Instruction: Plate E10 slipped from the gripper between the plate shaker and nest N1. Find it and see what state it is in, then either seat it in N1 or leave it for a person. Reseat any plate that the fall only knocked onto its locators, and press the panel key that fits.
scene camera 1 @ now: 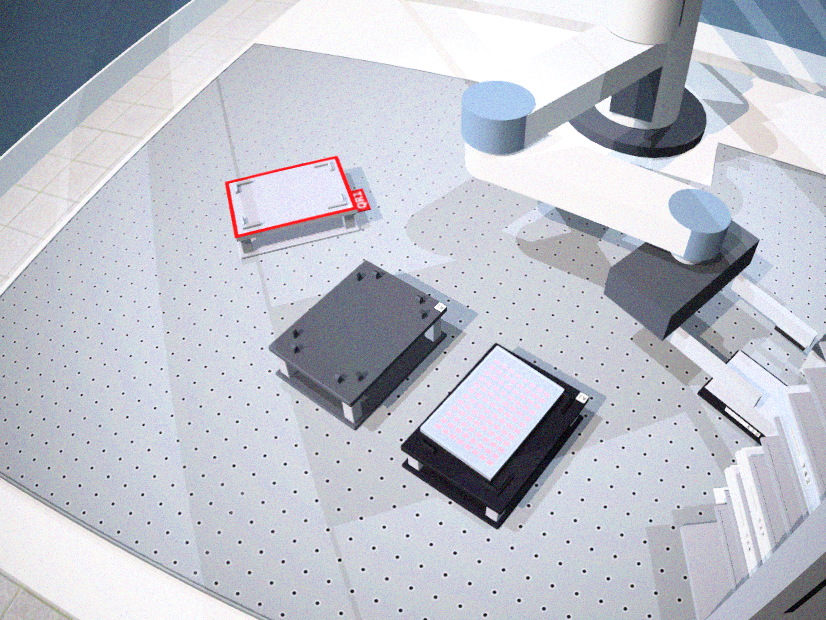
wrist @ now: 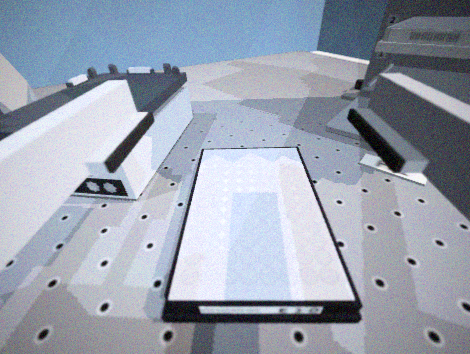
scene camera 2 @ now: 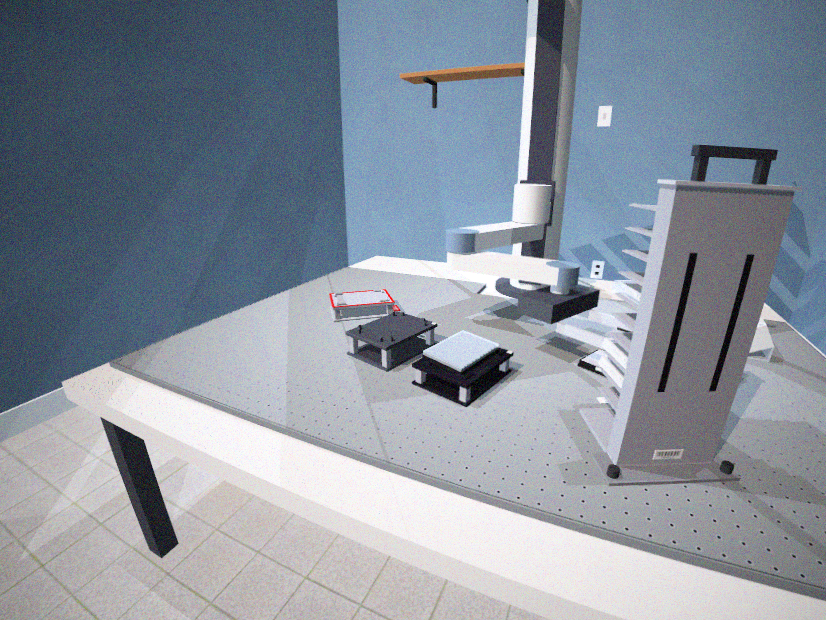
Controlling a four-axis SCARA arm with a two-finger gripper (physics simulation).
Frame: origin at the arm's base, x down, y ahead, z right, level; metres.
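Seen in the pictures: gripper, fingertip midpoint: [scene camera 1: 786, 370] [wrist: 248, 98]; arm's base at its link origin: [scene camera 1: 633, 113] [scene camera 2: 531, 289].
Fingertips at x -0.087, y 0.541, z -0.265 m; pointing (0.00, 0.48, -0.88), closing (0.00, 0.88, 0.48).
Offsets run from my fingertips to a thing's middle. "*": to the spot under its first point.
Plate E10 {dz +0.008, dx +0.067, dy -0.001 m} [wrist: 257, 250] [scene camera 1: 732, 412] [scene camera 2: 589, 363], white-topped with a black edge, lies flat on the perforated table beside the shaker. Its end label faces the wrist camera, blurred. My gripper [wrist: 248, 98] [scene camera 1: 777, 365] is open and empty, its fingers partly closed, one on either side above the plate. The shaker {* dz -0.051, dx +0.061, dy -0.088 m} [wrist: 102, 187] is partly hidden behind the left finger. A dark grey nest {dz +0.463, dx +0.043, dy +0.097 m} [scene camera 1: 360, 327] [scene camera 2: 393, 328], its name not showing, has bare locators. A pink-welled plate {dz +0.290, dx +0.016, dy +0.148 m} [scene camera 1: 493, 410] [scene camera 2: 460, 350] sits high on a black nest {dz +0.284, dx +0.050, dy +0.149 m} [scene camera 1: 467, 490] [scene camera 2: 465, 390]; slight tilt cannot be judged.
A pale, red-outlined nest {dz +0.656, dx +0.051, dy -0.083 m} [scene camera 1: 290, 196] [scene camera 2: 362, 298] stands at the far left without a plate. The tall plate hotel {dz -0.027, dx -0.130, dy +0.229 m} [scene camera 2: 707, 320] stands at the right, its shelves {* dz +0.024, dx -0.070, dy +0.216 m} [scene camera 1: 767, 507] reaching toward E10. A small white card [wrist: 392, 169] lies right of E10. The panel keys do not show.
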